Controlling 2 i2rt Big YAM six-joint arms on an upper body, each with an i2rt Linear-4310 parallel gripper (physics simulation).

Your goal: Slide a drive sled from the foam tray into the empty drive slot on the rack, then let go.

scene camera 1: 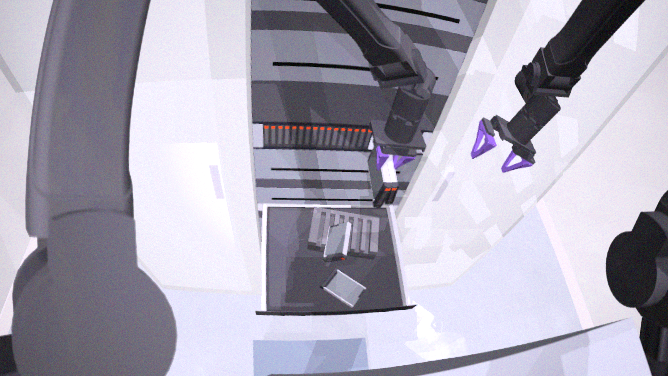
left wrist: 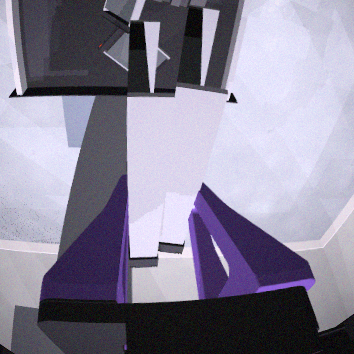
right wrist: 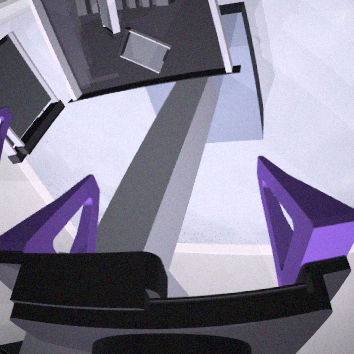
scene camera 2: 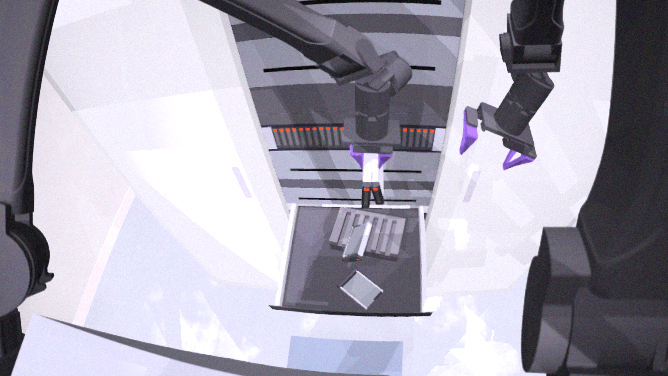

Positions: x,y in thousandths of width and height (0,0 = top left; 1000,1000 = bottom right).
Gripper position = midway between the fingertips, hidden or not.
Observation:
My right gripper (scene camera 2: 722,427) is open and holds nothing. Further things: my left gripper (scene camera 2: 555,445) and a white cabinet wall (scene camera 2: 218,235).
My left gripper is seen too in scene camera 1 (scene camera 1: 576,448) and in the left wrist view (left wrist: 445,521). My right gripper also shows in scene camera 1 (scene camera 1: 730,435) and in the right wrist view (right wrist: 490,487).

